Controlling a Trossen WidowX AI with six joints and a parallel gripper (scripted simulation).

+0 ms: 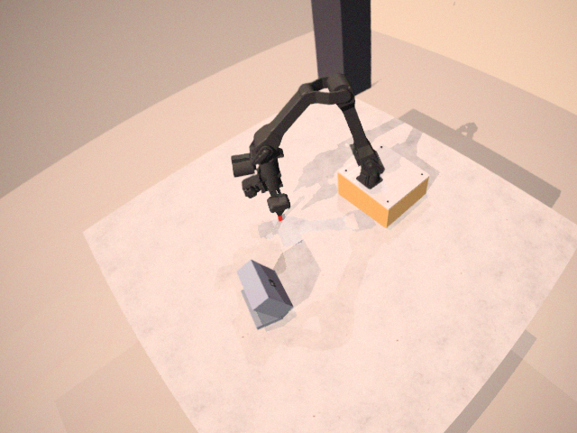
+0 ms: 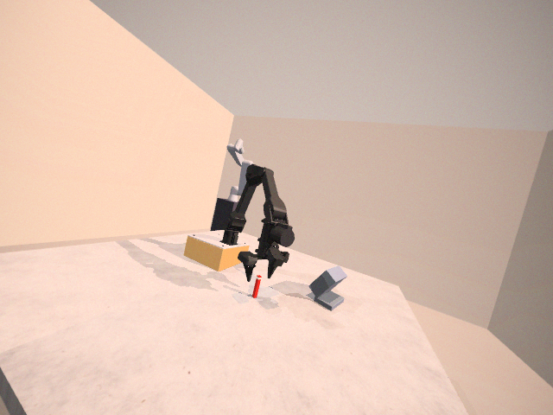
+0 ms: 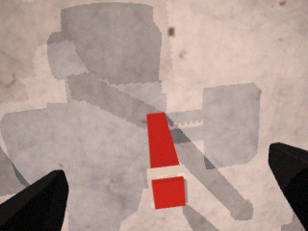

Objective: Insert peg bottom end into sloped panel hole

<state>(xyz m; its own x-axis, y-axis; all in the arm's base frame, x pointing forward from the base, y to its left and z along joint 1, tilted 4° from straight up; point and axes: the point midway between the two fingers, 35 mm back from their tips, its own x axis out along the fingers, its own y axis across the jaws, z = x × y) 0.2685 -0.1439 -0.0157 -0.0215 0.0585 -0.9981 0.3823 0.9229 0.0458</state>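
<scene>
The red peg is 10 mm below my gripper tip. The rest, counted from my gripper tip: grey sloped panel (230 mm to the left, 210 mm ahead, 10 mm above).
</scene>
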